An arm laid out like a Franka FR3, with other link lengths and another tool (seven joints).
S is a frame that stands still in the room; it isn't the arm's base.
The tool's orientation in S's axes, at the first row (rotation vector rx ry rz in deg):
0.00, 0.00, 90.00
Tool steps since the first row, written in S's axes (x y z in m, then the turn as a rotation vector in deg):
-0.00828, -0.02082, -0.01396, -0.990, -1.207, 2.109
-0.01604, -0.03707, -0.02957, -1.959, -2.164, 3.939
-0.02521, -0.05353, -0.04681, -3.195, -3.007, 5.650
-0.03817, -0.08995, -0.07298, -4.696, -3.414, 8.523
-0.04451, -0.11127, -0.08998, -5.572, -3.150, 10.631
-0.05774, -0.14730, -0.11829, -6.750, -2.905, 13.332
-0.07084, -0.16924, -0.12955, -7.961, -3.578, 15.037
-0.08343, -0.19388, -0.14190, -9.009, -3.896, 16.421
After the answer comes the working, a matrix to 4 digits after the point.
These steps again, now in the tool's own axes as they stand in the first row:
-0.02082, 0.00828, -0.01396, -1.207, 0.990, 2.109
-0.03707, 0.01604, -0.02957, -2.164, 1.959, 3.939
-0.05353, 0.02521, -0.04681, -3.007, 3.195, 5.650
-0.08995, 0.03817, -0.07298, -3.414, 4.696, 8.523
-0.11127, 0.04451, -0.08998, -3.150, 5.572, 10.631
-0.14730, 0.05774, -0.11829, -2.905, 6.750, 13.332
-0.16924, 0.07084, -0.12955, -3.578, 7.961, 15.037
-0.19388, 0.08343, -0.14190, -3.896, 9.009, 16.421

The tool's axes in the first row as the columns of a matrix, in S's axes (rounded; the answer above uses it unrounded):
0.0000, -1.0000, 0.0000
1.0000, 0.0000, 0.0000
0.0000, 0.0000, 1.0000

